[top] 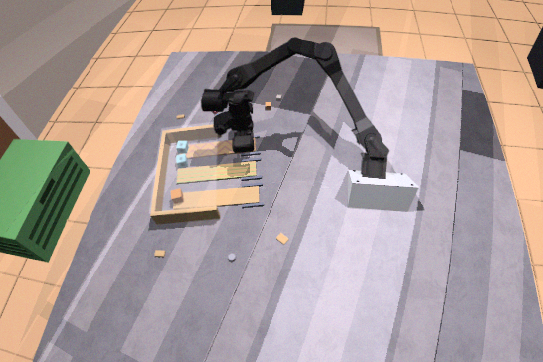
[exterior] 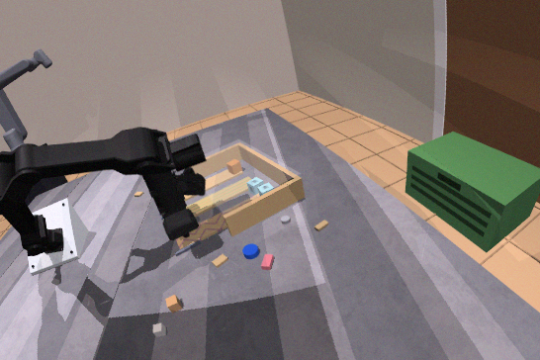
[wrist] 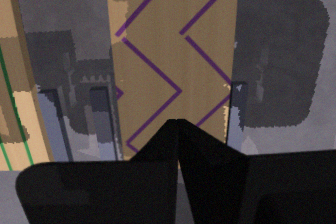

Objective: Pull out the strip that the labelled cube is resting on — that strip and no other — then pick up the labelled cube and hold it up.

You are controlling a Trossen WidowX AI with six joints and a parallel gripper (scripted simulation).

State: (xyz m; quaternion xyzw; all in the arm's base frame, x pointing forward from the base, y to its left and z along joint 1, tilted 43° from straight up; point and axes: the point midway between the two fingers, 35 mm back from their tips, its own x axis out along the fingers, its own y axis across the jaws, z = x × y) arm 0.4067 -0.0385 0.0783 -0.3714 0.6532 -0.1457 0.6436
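Now: gripper tip 130 mm short of the blue disc and 100 mm to the left of it. The rest, counted from my gripper tip: plain strip: 30 mm ahead, 210 mm to the left, 10 mm below; pink block: 160 mm ahead, 140 mm to the right.
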